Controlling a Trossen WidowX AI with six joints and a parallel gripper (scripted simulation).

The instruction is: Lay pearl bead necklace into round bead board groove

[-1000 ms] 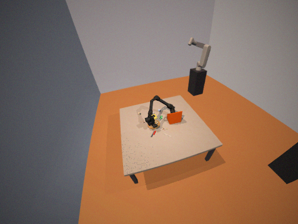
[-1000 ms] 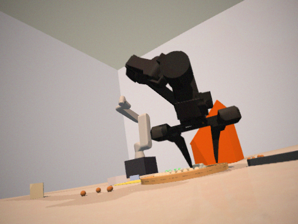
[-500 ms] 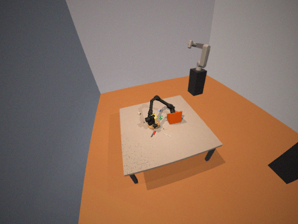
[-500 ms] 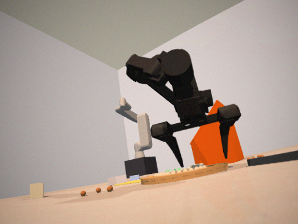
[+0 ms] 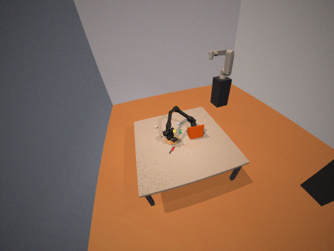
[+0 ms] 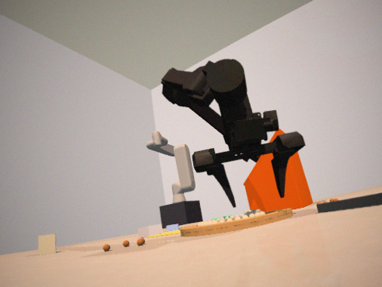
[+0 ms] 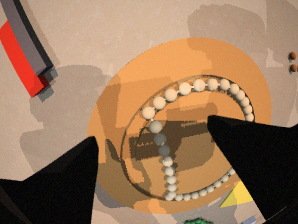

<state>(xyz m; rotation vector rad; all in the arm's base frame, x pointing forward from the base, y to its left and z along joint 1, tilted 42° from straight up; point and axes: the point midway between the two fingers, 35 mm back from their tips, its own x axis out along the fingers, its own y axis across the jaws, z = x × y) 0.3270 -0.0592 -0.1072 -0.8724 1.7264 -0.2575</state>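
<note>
My gripper tip is now 20 mm past the round wooden bead board, 60 mm to the left of it and 20 mm above it. Round my gripper tip: tan cube 150 mm ahead, 380 mm to the right, 10 mm below; then yellow flat piece 80 mm behind, 220 mm to the right, 30 mm below; then red-handled tool 40 mm ahead, 120 mm to the left, 30 mm below.
</note>
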